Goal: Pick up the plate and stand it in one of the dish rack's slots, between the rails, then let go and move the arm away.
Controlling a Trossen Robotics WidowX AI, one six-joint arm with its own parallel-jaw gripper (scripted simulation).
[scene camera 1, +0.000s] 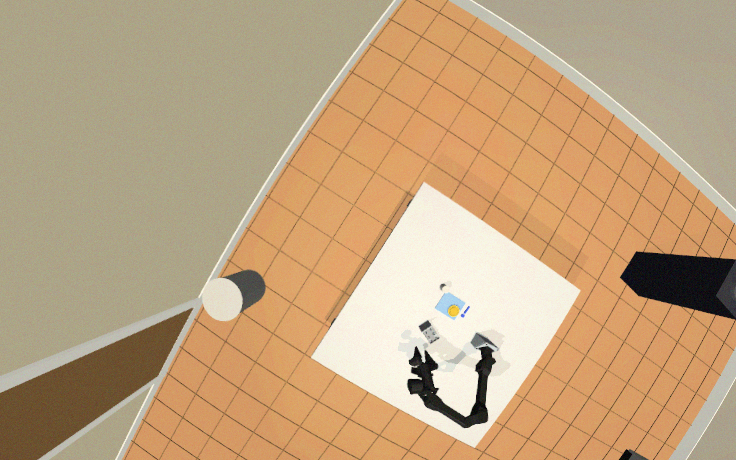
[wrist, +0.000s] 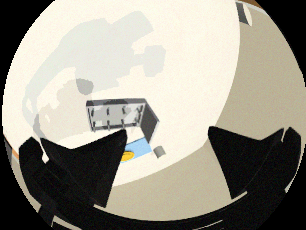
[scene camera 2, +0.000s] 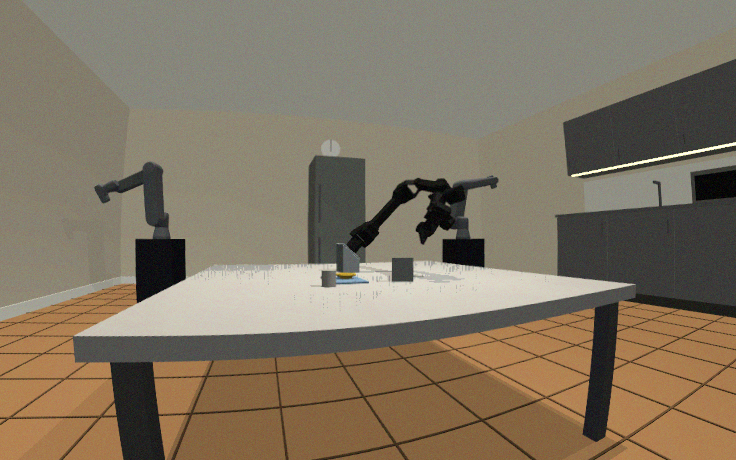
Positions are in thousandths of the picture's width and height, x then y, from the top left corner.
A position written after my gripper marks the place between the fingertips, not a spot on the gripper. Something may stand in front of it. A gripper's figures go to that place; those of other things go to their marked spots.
Labels:
My gripper (wrist: 554,576): 10 cm from the lens. A grey dish rack (wrist: 338,498) is 23 cm from the lens.

